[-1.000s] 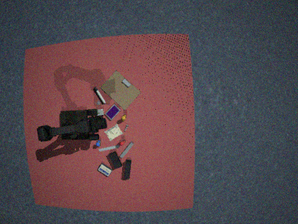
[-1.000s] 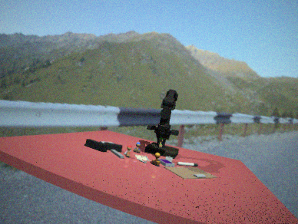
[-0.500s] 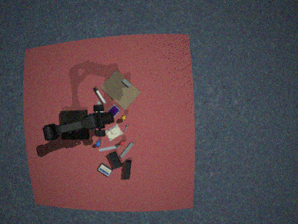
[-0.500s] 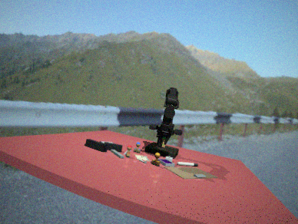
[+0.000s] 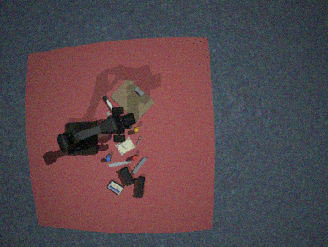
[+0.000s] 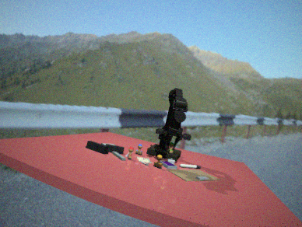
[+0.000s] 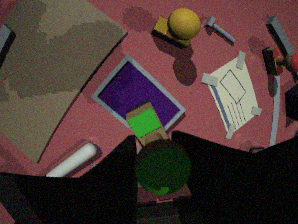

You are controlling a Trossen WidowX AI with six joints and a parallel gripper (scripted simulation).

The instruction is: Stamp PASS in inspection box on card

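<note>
The purple ink pad is 90 mm below my gripper tip and 10 mm ahead of it. Round my gripper tip: green-knobbed PASS stamp right at my gripper tip; then white inspection card 130 mm to the right, 90 mm below, 10 mm behind; then yellow-knobbed stamp 80 mm ahead, 70 mm below, 40 mm to the right.
</note>
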